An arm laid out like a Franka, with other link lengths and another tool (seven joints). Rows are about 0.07 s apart.
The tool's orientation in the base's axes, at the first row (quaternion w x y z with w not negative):
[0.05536 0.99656 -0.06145 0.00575]
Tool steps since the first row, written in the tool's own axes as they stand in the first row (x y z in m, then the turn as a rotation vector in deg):
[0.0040 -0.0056 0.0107 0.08 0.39 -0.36]
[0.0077 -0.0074 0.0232 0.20 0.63 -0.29]
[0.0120 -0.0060 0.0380 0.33 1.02 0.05]
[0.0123 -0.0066 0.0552 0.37 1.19 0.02]
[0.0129 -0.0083 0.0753 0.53 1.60 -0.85]
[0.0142 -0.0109 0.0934 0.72 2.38 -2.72]
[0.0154 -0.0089 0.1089 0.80 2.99 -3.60]
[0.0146 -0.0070 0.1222 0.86 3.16 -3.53]
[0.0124 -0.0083 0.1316 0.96 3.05 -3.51]
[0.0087 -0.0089 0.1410 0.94 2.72 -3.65]
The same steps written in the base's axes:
[0.0047 0.0038 -0.0112 0.03 -0.35 0.40]
[0.0087 0.0038 -0.0237 0.12 -0.61 0.36]
[0.0128 0.0002 -0.0382 0.20 -1.05 0.07]
[0.0133 -0.0011 -0.0554 0.22 -1.22 0.12]
[0.0142 -0.0017 -0.0755 0.33 -1.55 1.03]
[0.0159 -0.0014 -0.0938 0.41 -2.13 2.98]
[0.0169 -0.0052 -0.1089 0.41 -2.65 3.92]
[0.0159 -0.0084 -0.1219 0.45 -2.83 3.87]
[0.0139 -0.0079 -0.1315 0.56 -2.74 3.84]
[0.0104 -0.0079 -0.1409 0.58 -2.39 3.94]

